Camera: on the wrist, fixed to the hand. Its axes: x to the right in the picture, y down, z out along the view.
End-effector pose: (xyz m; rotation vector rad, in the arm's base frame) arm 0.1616 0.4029 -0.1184 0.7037 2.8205 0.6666
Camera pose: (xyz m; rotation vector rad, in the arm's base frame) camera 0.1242 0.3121 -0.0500 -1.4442 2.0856 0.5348
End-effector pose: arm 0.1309 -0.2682 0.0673 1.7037 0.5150 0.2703
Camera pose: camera 0.0609 -0.1765 0.0354 0.6041 1.5343 -0.8579
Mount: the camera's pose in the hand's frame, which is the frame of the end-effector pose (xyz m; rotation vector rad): -0.0138 -0.0557 -0.1050 -0.2729 -0.0627 -1.6505
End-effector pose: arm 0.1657 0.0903 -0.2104 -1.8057 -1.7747 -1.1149
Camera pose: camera 0.0853 0.0112 -0.1704 0.0042 2.2991 1.2463
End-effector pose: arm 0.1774 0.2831 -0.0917 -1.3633 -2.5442 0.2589
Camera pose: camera 0.1716 0.2454 0.0217 0.9446 -2.8346 -0.3683
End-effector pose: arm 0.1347 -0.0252 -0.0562 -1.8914 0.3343 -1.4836
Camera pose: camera 0.0213 -0.0150 -0.0194 1.7293 1.0472 1.6269
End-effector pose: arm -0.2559 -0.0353 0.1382 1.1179 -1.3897 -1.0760
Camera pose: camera -0.1460 -0.0362 0.0909 2.0028 -0.0198 -2.2844
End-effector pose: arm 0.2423 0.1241 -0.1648 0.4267 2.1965 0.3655
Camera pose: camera 0.1573 0.0564 -0.1147 -1.4327 1.7002 -0.2755
